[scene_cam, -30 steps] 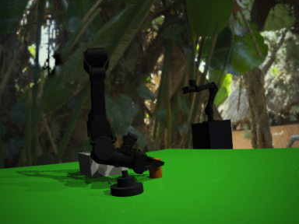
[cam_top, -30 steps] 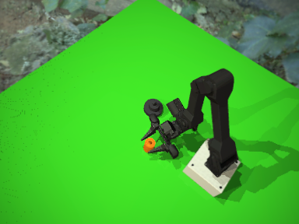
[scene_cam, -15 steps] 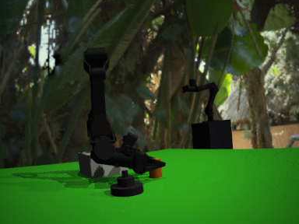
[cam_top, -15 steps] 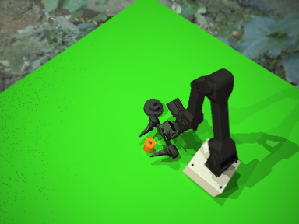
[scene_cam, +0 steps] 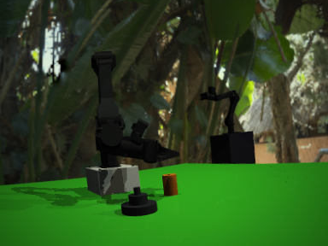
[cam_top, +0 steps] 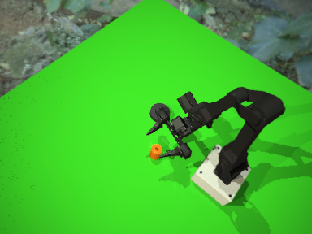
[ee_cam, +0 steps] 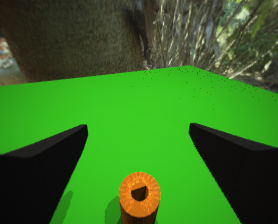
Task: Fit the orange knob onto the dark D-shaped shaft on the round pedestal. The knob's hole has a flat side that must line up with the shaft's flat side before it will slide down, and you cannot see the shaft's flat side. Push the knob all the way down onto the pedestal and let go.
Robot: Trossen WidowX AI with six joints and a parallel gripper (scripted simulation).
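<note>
The orange knob lies 90 mm below my gripper tip, 20 mm to the right of it and 10 mm behind it. Round my gripper tip: pedestal 160 mm to the right, 110 mm ahead, 90 mm below.
</note>
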